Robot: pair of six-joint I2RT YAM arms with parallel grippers.
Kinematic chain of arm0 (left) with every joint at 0, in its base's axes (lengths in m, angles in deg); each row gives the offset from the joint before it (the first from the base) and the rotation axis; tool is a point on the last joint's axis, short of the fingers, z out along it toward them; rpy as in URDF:
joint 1: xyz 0 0 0.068 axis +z
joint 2: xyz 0.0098 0.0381 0.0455 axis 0.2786 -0.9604 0
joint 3: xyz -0.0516 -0.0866 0.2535 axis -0.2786 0.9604 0
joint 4: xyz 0.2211 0.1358 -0.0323 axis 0.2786 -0.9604 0
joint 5: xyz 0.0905 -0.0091 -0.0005 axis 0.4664 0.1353 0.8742
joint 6: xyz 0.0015 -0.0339 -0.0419 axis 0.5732 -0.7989 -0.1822
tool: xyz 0 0 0 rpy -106.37 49.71 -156.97
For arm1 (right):
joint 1: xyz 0 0 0.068 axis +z
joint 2: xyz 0.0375 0.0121 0.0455 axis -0.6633 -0.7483 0
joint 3: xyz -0.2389 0.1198 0.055 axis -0.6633 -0.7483 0
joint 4: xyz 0.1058 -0.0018 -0.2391 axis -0.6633 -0.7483 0
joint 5: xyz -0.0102 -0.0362 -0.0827 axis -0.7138 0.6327 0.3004
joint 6: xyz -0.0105 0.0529 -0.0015 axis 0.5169 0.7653 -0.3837
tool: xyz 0 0 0 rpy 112.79 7.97 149.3
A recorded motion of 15 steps. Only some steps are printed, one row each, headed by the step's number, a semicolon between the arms.
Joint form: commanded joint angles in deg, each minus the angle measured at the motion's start. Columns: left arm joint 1, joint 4, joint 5, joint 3, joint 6, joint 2; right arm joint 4, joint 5, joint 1, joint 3, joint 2, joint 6.
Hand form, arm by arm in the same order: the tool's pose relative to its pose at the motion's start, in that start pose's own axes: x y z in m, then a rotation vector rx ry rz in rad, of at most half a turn. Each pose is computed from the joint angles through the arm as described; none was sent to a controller.
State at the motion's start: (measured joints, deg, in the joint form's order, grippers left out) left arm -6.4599 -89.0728 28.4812 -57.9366 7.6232 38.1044; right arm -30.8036 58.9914 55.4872 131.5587 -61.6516 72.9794
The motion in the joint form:
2: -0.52 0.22 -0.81 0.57 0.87 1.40; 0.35 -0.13 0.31 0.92 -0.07 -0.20
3: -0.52 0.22 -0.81 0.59 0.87 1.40; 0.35 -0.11 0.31 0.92 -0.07 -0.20
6: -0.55 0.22 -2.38 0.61 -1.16 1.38; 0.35 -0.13 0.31 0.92 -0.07 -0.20
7: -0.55 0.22 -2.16 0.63 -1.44 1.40; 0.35 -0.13 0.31 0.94 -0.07 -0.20
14: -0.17 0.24 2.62 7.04 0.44 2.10; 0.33 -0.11 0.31 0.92 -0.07 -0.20
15: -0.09 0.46 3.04 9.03 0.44 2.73; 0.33 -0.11 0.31 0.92 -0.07 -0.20
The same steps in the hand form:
2: 0.0060 -0.0026 -0.0045 0.0233 -0.0104 0.0295; -0.0015 0.0041 -0.0033 -0.0173 -0.0111 -0.0111
3: 0.0060 -0.0025 -0.0044 0.0233 -0.0101 0.0293; -0.0016 0.0041 -0.0033 -0.0171 -0.0114 -0.0111
6: 0.0060 -0.0033 -0.0044 0.0512 -0.0065 -0.0063; -0.0015 0.0041 -0.0033 -0.0173 -0.0111 -0.0111
7: 0.0061 -0.0032 -0.0044 0.0474 -0.0067 -0.0112; -0.0016 0.0042 -0.0033 -0.0176 -0.0113 -0.0112
14: 0.0100 0.0141 0.0138 -0.0475 0.0621 -0.0421; -0.0015 0.0041 -0.0033 -0.0168 -0.0111 -0.0111
15: 0.0131 0.0177 0.0178 -0.0571 0.0769 -0.0545; -0.0015 0.0041 -0.0033 -0.0168 -0.0111 -0.0111

